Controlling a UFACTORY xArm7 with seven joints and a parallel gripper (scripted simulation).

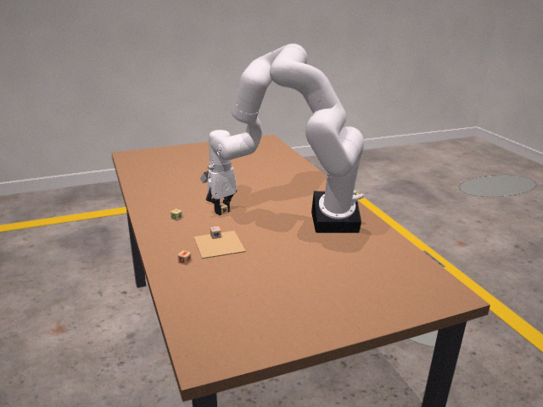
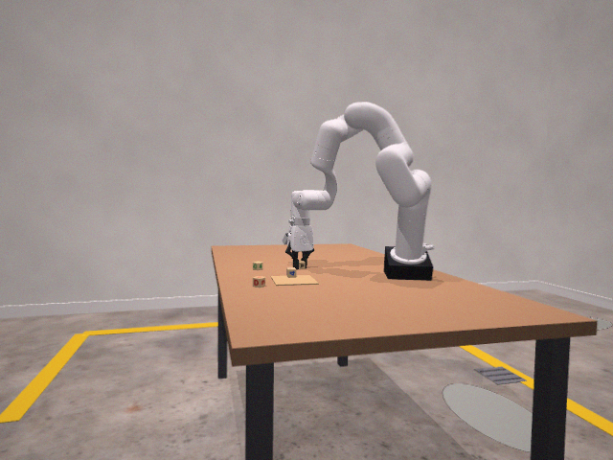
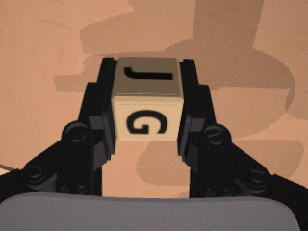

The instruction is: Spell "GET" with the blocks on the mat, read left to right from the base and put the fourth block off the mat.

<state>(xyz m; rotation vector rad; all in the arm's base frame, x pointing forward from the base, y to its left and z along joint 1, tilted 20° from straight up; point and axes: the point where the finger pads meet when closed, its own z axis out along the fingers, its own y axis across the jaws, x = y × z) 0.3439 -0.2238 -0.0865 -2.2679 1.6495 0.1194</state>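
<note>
Now: the black-lettered block 10 mm below my hand. Also, from my hand: green-lettered block 170 mm ahead, 10 mm to the right, 10 mm below; then tan mat 220 mm to the left, 80 mm ahead, 20 mm below; then red-lettered block 280 mm to the left, 210 mm ahead, 10 mm below.
</note>
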